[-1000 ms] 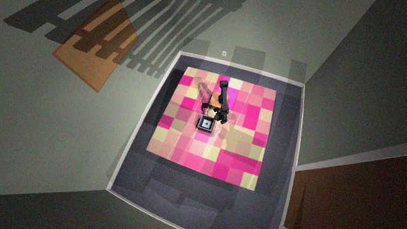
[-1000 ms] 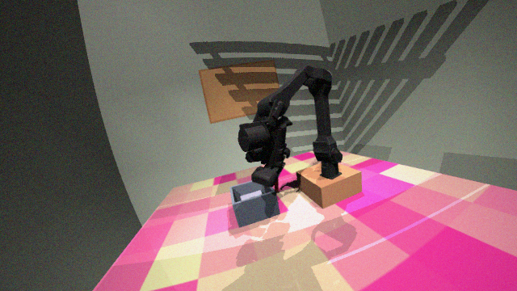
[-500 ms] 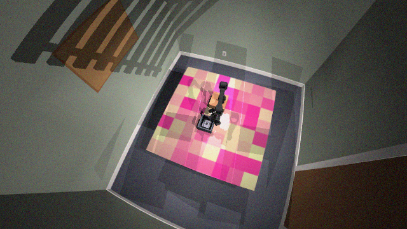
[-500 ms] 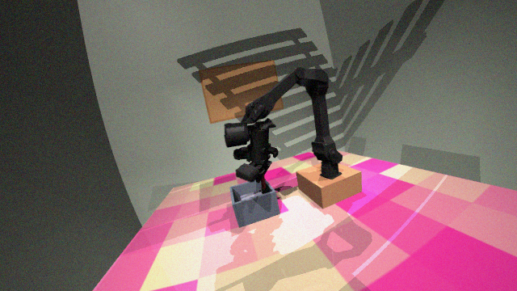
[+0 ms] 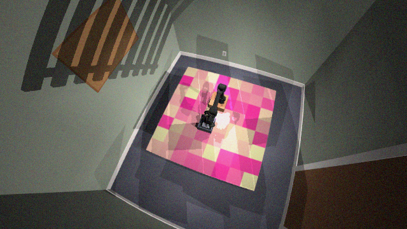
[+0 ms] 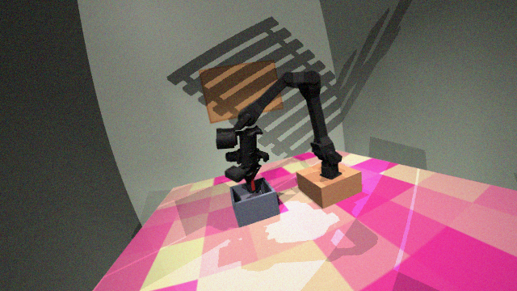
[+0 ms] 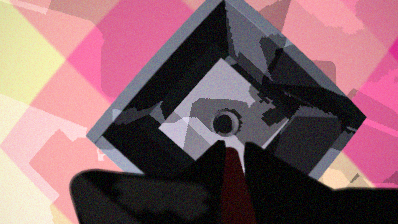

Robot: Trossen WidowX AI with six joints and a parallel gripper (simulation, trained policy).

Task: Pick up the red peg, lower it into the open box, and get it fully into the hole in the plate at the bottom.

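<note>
The red peg is 20 mm to the left of my gripper tip, 10 mm behind it and 10 mm above it. Also, from my gripper tip: grey box (100 mm below, 10 mm to the right); pale plate (80 mm below, 10 mm to the right).
</note>
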